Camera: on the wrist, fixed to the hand. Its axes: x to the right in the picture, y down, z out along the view.
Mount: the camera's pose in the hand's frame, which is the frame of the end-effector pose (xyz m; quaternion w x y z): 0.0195 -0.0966 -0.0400 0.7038 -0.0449 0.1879 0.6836
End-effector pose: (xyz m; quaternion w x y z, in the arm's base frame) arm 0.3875 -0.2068 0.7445 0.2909 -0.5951 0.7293 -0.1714
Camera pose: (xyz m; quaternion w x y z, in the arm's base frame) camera 0.4342 -0.2520 0.8287 0.1581 0.0989 0.9825 -0.0008
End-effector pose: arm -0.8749 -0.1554 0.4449 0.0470 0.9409 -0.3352 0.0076
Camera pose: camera -0.7981 -0.0895 0.4776 0.1331 0.4295 -0.8707 0.1992
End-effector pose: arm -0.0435 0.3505 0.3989 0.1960 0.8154 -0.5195 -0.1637
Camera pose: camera 0.0589 0.3757 0.3851 0.3841 0.2407 -0.8789 0.1487
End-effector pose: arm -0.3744 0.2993 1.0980 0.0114 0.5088 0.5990 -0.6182
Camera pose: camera -0.4194 0.3683 1.1653 0.3409 0.8832 0.1037 -0.3048
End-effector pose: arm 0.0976 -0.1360 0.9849 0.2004 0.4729 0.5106 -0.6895
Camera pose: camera 0.0329 -0.0578 1.0167 0.5377 0.8025 0.1047 -0.2365
